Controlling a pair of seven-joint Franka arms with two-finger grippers.
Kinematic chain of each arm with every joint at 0, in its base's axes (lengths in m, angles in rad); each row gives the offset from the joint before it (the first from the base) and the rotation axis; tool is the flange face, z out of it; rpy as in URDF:
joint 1: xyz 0 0 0.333 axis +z
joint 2: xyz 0 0 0 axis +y
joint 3: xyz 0 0 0.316 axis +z
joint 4: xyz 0.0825 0 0 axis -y
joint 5: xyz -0.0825 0 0.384 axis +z
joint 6: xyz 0 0 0 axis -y
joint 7: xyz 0.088 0 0 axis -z
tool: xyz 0 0 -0.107 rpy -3.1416 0 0
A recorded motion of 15 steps. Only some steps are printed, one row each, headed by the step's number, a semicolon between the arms.
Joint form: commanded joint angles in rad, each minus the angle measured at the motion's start. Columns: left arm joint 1, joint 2, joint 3, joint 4, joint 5, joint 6, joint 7; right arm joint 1, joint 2, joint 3, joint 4, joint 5, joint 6, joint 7.
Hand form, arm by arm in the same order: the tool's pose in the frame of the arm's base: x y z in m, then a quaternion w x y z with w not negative. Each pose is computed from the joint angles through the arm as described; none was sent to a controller.
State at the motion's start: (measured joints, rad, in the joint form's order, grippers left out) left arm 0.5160 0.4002 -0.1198 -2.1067 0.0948 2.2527 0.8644; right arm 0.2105 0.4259 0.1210 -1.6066 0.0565 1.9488 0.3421
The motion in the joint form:
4: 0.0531 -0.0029 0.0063 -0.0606 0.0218 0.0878 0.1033; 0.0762 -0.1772 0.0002 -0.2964 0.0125 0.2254 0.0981
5: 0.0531 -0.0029 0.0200 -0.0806 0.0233 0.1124 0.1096; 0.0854 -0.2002 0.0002 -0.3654 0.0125 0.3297 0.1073
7: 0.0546 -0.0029 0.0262 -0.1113 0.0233 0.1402 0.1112; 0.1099 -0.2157 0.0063 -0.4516 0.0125 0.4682 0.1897
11: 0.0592 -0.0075 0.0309 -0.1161 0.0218 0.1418 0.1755; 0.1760 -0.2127 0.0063 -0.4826 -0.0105 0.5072 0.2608
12: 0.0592 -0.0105 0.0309 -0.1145 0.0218 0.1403 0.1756; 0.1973 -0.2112 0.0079 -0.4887 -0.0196 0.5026 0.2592
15: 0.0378 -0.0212 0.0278 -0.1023 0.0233 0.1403 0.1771; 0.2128 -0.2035 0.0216 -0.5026 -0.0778 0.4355 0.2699
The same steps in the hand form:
4: 0.4842 0.2377 0.1931 0.06029 0.94968 -0.29306 -0.09266; 0.5643 0.2429 0.3734 0.04453 -0.99828 0.03738 0.00704
5: 0.4766 0.2416 0.1876 0.05834 0.95046 -0.29112 -0.09201; 0.5552 0.2449 0.3656 0.05399 -0.99756 0.03951 -0.02012
7: 0.4669 0.2404 0.1790 0.05994 0.95084 -0.28932 -0.09280; 0.5387 0.2568 0.3496 0.06854 -0.99414 0.06826 -0.04816
11: 0.4636 0.2443 0.1799 0.06249 0.94271 -0.31495 -0.09057; 0.5162 0.2892 0.3380 0.06572 -0.99456 0.06344 -0.05015
12: 0.4644 0.2448 0.1819 0.06124 0.94288 -0.31495 -0.08965; 0.5075 0.2999 0.3339 0.06058 -0.99595 0.04798 -0.04594
15: 0.4760 0.2365 0.1916 0.05177 0.93978 -0.32758 -0.08262; 0.4894 0.3089 0.3171 0.02204 -0.99943 0.01767 -0.01842

